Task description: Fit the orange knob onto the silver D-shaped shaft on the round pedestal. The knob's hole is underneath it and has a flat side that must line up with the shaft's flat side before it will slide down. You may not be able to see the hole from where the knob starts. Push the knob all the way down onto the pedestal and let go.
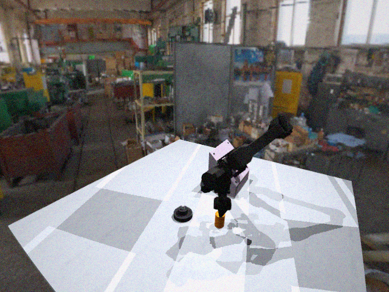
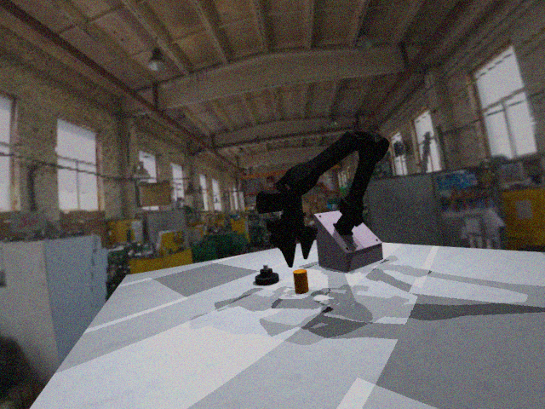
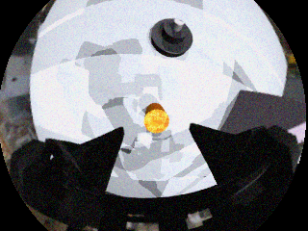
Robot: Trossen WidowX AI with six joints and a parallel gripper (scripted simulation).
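The orange knob lies 4 cm below my gripper tip. Round my gripper tip: round black pedestal: 5 cm ahead, 16 cm to the right, 5 cm below.
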